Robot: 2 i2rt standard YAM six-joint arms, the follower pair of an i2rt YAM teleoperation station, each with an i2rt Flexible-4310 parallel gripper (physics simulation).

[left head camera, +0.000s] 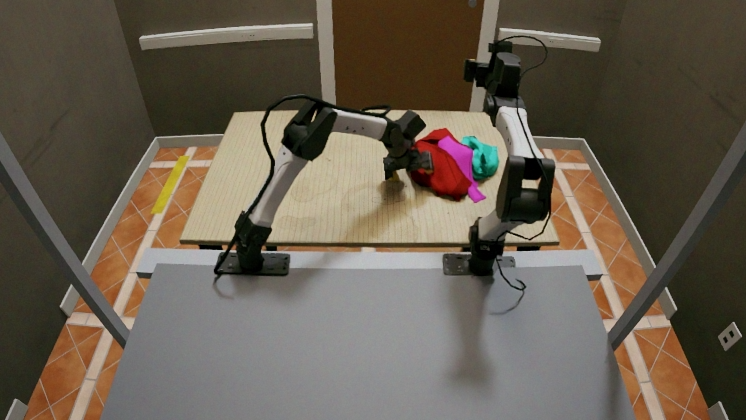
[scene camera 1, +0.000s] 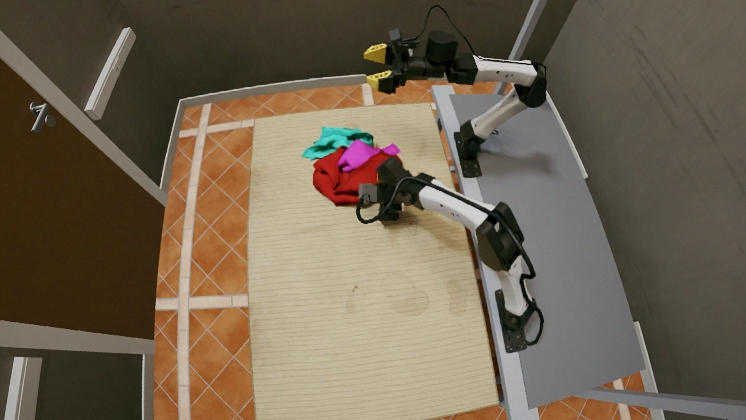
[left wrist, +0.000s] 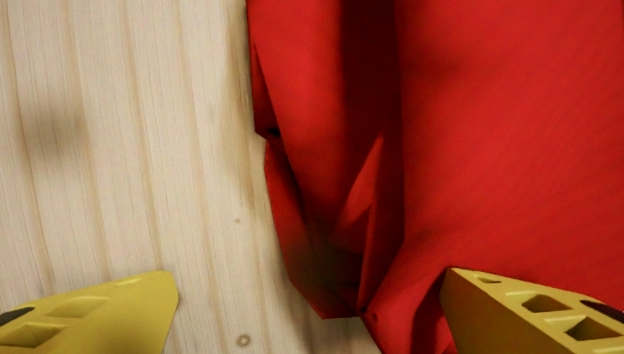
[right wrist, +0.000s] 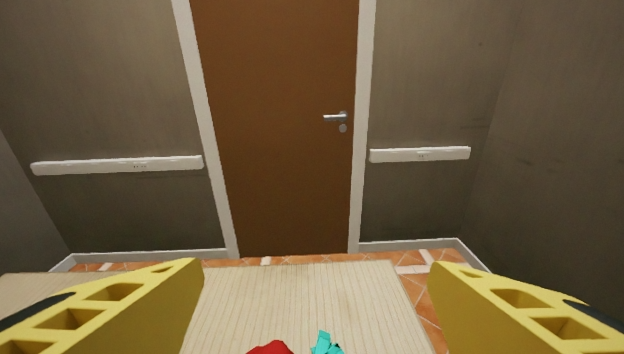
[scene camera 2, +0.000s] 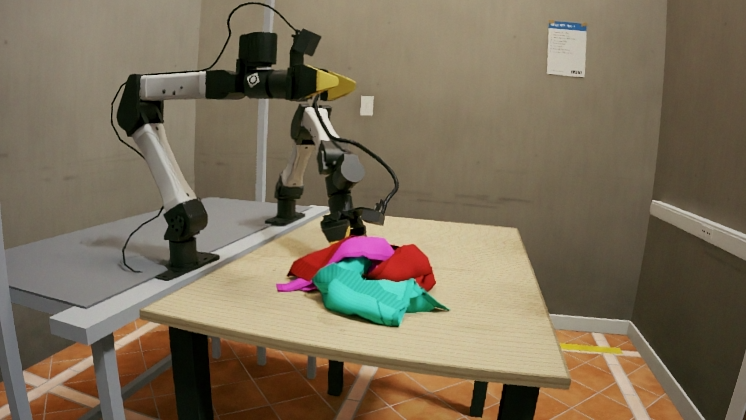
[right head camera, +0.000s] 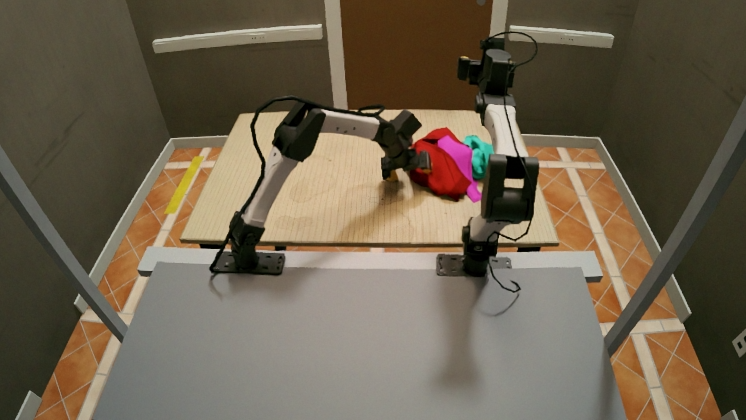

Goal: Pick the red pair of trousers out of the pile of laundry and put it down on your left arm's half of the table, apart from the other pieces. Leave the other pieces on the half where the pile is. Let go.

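Note:
The red trousers [left head camera: 443, 174] [right head camera: 442, 174] [scene camera 1: 334, 182] [scene camera 2: 409, 266] [left wrist: 490, 140] [right wrist: 272, 348] lie crumpled on the table [left head camera: 313, 208]. A magenta piece [left head camera: 458, 153] [scene camera 1: 360, 155] [scene camera 2: 365, 247] lies over them, and a teal piece [left head camera: 484, 159] [scene camera 1: 339, 139] [scene camera 2: 365, 297] [right wrist: 326, 345] lies against them. My left gripper [left wrist: 308, 284] is open and low, pointing down at the trousers' edge; in the left wrist view one finger is over bare wood and the other over red cloth, with a red fold between them. My right gripper [scene camera 1: 373, 66] [right wrist: 314, 270] is open and empty, high above the table's edge.
The grey base table [left head camera: 365, 333] [scene camera 1: 553, 234] carries both arm mounts along its edge beside the wooden table. A brown door [left head camera: 407, 52] [right wrist: 290, 125] stands beyond the table. The right arm reaches level near the laundry pile's side.

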